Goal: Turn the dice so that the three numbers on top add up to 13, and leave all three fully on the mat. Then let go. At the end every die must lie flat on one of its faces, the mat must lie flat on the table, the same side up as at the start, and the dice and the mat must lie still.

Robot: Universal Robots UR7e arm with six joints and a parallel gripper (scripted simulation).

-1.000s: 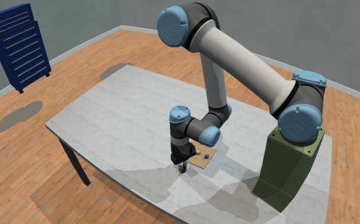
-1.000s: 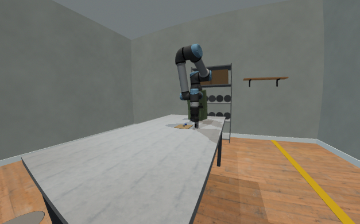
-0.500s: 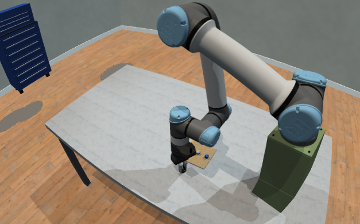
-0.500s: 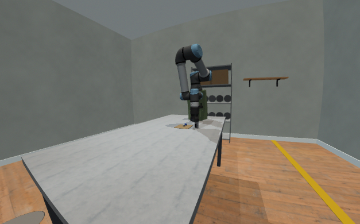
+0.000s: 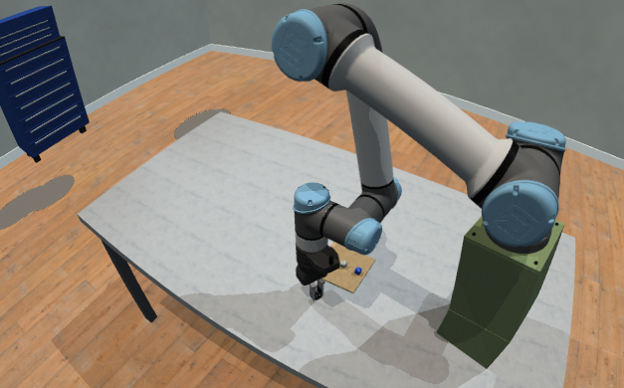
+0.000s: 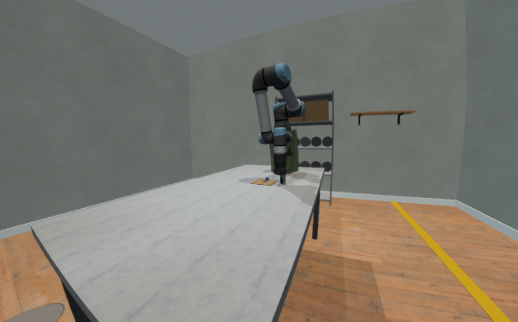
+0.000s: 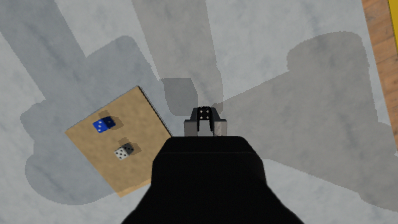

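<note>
Right now the white die is 1 cm behind my hand, 13 cm to the right of it and 1 cm below it. Round my hand: blue die (5 cm behind, 13 cm to the right, 1 cm below); tan mat (1 cm behind, 13 cm to the right, 2 cm below); black die (1 cm below).
</note>
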